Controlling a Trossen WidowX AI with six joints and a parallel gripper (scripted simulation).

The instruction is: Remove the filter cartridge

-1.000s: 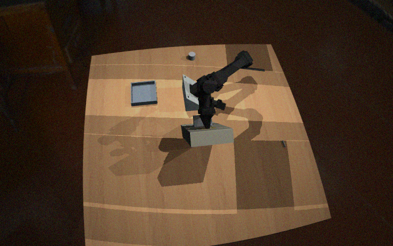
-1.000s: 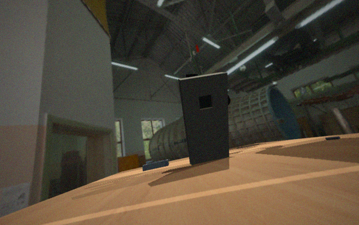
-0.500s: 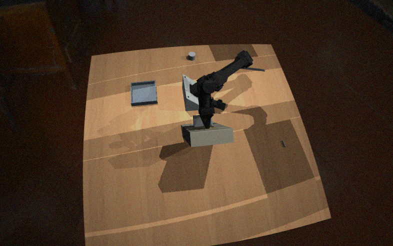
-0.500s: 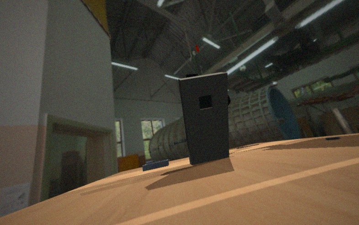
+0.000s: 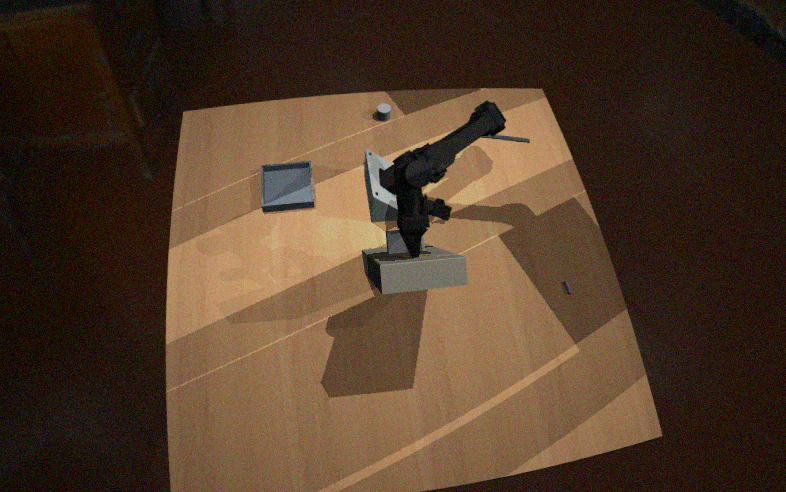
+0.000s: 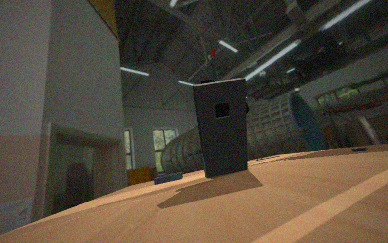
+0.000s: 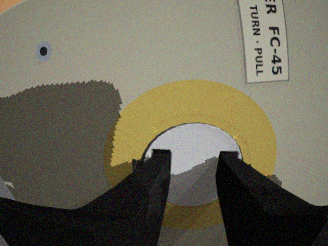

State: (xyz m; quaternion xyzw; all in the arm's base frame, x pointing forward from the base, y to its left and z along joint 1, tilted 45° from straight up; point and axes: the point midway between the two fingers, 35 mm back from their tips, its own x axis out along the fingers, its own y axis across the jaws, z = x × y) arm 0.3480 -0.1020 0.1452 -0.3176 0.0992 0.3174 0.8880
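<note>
My gripper tip is 10 mm short of the filter cartridge and 10 mm above it. Also, from my gripper tip: grey service panel: 40 mm behind, 80 mm below; then small grey pin: 40 mm behind, 470 mm to the left, 250 mm below; then blue-grey tray: 400 mm behind, 320 mm to the right, 250 mm below.
</note>
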